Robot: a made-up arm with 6 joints. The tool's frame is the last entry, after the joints.
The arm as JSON. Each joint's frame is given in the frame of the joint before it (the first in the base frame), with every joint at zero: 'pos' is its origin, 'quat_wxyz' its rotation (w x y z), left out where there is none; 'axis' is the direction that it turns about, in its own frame. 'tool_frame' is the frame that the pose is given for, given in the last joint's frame.
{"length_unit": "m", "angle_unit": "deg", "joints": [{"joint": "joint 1", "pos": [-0.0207, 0.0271, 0.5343], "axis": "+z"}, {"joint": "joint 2", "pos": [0.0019, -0.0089, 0.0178], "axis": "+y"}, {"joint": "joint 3", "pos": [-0.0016, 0.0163, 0.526], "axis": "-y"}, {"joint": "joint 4", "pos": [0.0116, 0.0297, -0.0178], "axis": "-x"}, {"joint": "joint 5", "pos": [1.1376, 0.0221, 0.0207], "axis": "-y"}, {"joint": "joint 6", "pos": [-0.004, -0.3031, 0.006], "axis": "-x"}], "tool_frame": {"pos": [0.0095, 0.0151, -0.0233]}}
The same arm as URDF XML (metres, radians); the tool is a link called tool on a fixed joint. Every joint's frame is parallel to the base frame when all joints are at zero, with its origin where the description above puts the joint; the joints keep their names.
<robot name="arm">
  <joint name="joint 1" type="continuous">
    <parent link="base"/>
    <child link="link1"/>
    <origin xyz="-0.0207 0.0271 0.5343" rpy="0 0 0"/>
    <axis xyz="0 0 1"/>
  </joint>
  <joint name="joint 2" type="continuous">
    <parent link="link1"/>
    <child link="link2"/>
    <origin xyz="0.0019 -0.0089 0.0178" rpy="0 0 0"/>
    <axis xyz="0 1 0"/>
  </joint>
  <joint name="joint 3" type="continuous">
    <parent link="link2"/>
    <child link="link3"/>
    <origin xyz="-0.0016 0.0163 0.526" rpy="0 0 0"/>
    <axis xyz="0 -1 0"/>
  </joint>
  <joint name="joint 4" type="continuous">
    <parent link="link3"/>
    <child link="link4"/>
    <origin xyz="0.0116 0.0297 -0.0178" rpy="0 0 0"/>
    <axis xyz="-1 0 0"/>
  </joint>
  <joint name="joint 5" type="continuous">
    <parent link="link4"/>
    <child link="link5"/>
    <origin xyz="1.1376 0.0221 0.0207" rpy="0 0 0"/>
    <axis xyz="0 -1 0"/>
  </joint>
  <joint name="joint 6" type="continuous">
    <parent link="link5"/>
    <child link="link6"/>
    <origin xyz="-0.004 -0.3031 0.006" rpy="0 0 0"/>
    <axis xyz="-1 0 0"/>
  </joint>
  <joint name="tool_fixed" type="fixed">
    <parent link="link6"/>
    <child link="tool"/>
    <origin xyz="0.0095 0.0151 -0.0233" rpy="0 0 0"/>
  </joint>
  <link name="base"/>
  <link name="link1"/>
  <link name="link2"/>
  <link name="link3"/>
  <link name="link4"/>
  <link name="link5"/>
  <link name="link6"/>
  <link name="tool"/>
</robot>

